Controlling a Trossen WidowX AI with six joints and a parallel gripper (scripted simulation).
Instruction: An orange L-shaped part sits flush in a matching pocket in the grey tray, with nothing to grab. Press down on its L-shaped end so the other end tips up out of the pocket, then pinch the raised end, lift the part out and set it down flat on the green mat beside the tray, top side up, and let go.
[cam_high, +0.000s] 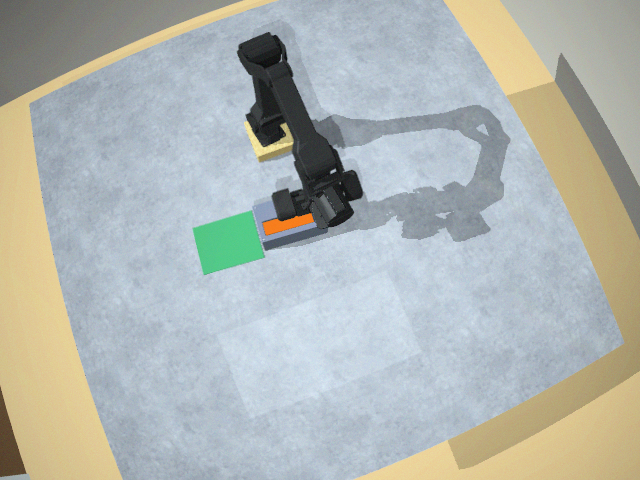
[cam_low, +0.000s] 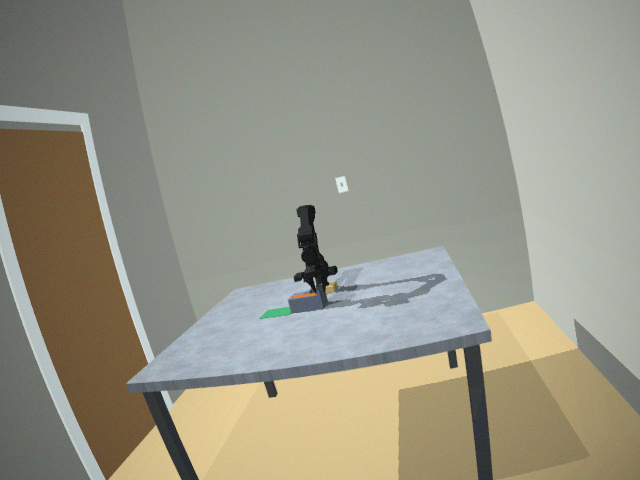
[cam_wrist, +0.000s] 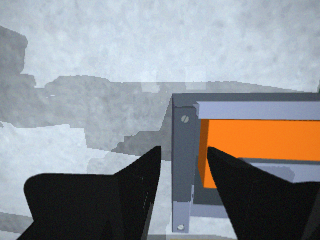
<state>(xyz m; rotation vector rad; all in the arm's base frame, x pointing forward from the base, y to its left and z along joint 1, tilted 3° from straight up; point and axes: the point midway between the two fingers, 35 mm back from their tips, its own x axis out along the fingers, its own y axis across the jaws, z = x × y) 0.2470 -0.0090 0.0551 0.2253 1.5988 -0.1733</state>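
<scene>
The orange L-shaped part lies 2 cm behind my gripper tip, 5 cm to the right of it and 1 cm below it. The rest, counted from my gripper tip: green mat 6 cm behind, 21 cm to the right, 8 cm below.
</scene>
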